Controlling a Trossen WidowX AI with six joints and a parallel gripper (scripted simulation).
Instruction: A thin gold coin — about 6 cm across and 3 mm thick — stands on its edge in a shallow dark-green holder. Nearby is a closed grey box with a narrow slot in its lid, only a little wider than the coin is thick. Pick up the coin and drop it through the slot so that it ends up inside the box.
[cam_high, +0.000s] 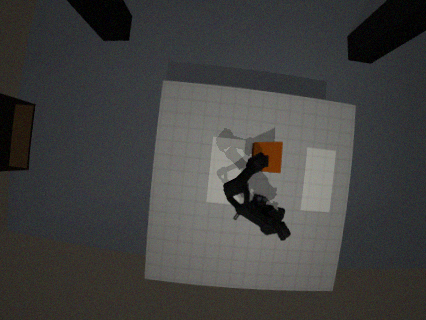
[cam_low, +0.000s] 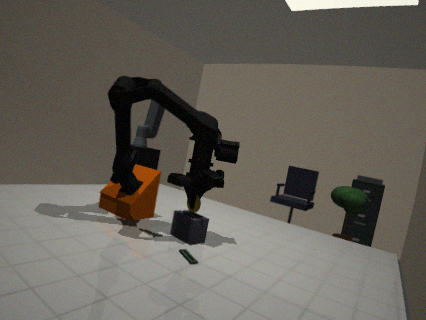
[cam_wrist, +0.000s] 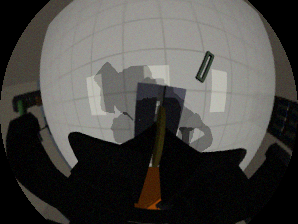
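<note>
The gold coin lies 20 mm above my gripper tip.
</note>
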